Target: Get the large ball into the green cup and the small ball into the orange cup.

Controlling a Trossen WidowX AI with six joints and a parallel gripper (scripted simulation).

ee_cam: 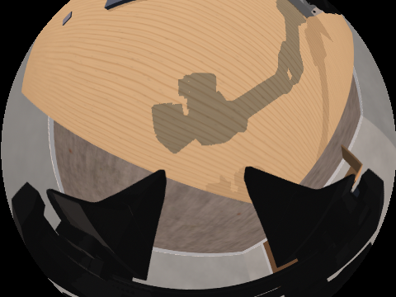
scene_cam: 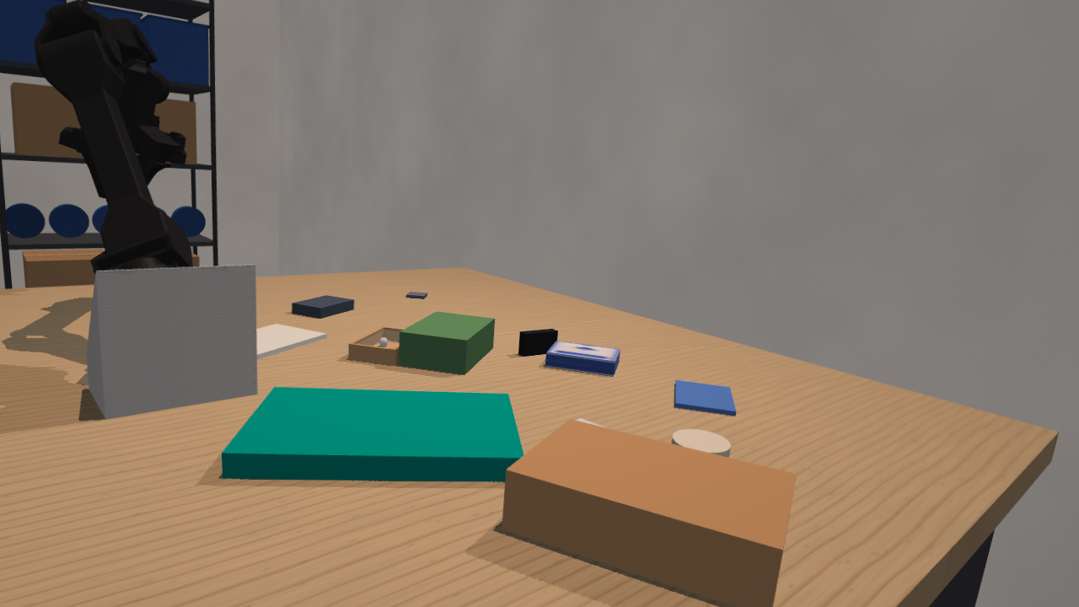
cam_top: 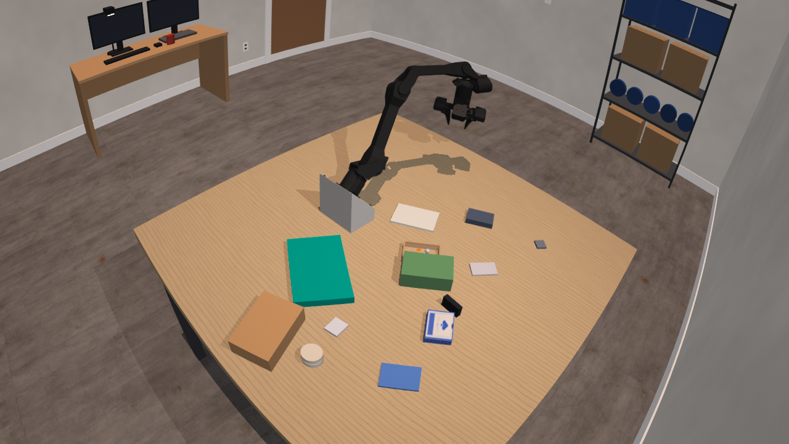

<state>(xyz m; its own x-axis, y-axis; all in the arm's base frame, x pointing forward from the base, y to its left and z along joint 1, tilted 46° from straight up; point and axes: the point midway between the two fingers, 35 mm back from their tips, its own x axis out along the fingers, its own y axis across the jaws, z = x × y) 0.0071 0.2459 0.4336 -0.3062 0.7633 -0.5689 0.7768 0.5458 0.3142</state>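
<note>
Right now my hand is 43 cm to the left of the wooden puzzle, 30 cm short of it and 20 cm above it. The rest, counted from my hand: dark slate block 28 cm ahead, 20 cm below, 16 cm to the right; green box 47 cm to the right, 37 cm ahead, 18 cm below; cream slab 32 cm to the right, 20 cm below, 16 cm ahead.
</note>
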